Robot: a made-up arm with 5 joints. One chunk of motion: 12 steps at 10 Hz.
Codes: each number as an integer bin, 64 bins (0 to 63) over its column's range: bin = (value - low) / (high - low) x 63, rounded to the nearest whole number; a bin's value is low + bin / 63 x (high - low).
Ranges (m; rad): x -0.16..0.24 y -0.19..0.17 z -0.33..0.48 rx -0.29..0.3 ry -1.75..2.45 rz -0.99..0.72
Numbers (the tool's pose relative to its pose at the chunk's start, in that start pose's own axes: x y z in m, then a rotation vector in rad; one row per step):
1: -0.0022 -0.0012 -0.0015 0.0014 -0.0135 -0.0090
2: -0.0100 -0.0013 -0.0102 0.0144 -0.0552 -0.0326
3: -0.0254 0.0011 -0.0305 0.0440 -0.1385 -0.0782
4: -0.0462 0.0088 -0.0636 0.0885 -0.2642 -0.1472
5: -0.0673 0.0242 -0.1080 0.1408 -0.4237 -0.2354
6: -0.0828 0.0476 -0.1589 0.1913 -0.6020 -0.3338
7: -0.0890 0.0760 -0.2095 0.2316 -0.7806 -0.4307
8: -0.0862 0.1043 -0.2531 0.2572 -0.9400 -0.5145
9: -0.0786 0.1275 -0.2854 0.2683 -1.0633 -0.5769
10: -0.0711 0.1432 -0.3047 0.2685 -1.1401 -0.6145
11: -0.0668 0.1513 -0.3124 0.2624 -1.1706 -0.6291
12: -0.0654 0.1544 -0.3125 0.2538 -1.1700 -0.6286
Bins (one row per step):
1: 25 33 26 31 26 36
2: 24 33 25 33 25 35
3: 21 33 23 36 24 34
4: 18 35 21 40 22 31
5: 15 37 17 46 20 28
6: 12 42 13 51 17 24
7: 11 47 9 56 15 21
8: 12 52 6 58 12 18
9: 13 56 3 60 10 15
10: 14 58 2 60 9 14
11: 15 60 1 59 9 13
12: 15 60 1 58 9 13

